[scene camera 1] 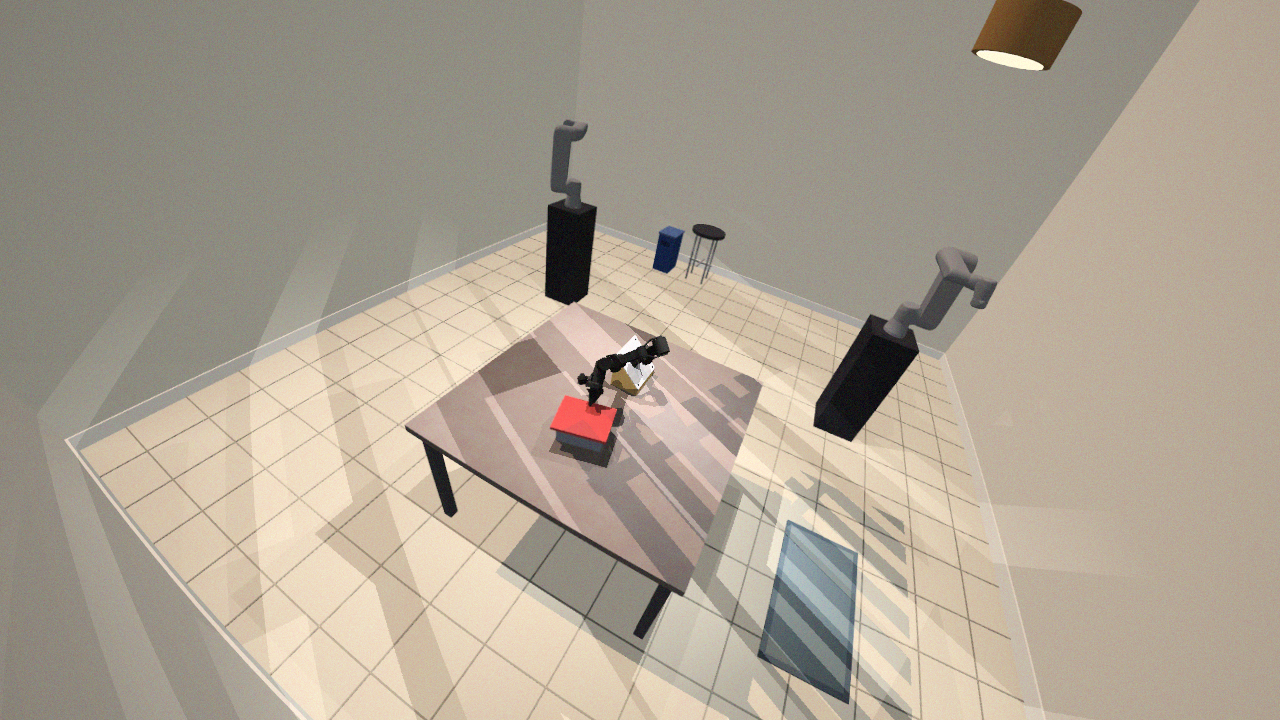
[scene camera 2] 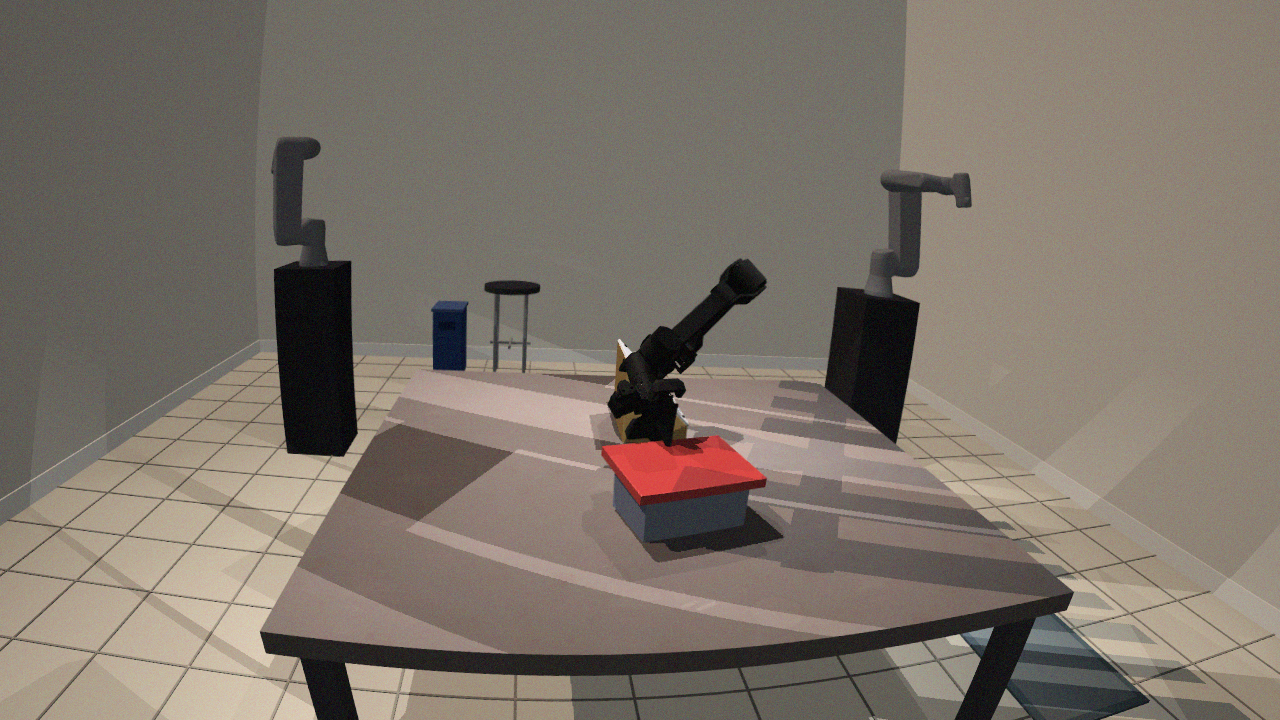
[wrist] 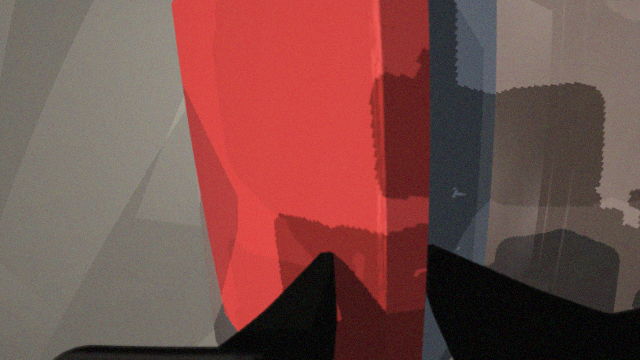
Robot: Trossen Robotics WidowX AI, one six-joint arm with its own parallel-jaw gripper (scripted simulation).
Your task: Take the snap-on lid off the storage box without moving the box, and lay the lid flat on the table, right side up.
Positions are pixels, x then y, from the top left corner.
snap-on lid: scene camera 1 574, 416; scene camera 2; wrist
same spot on snap-on lid: (scene camera 2: 652, 472) = (wrist: 214, 68)
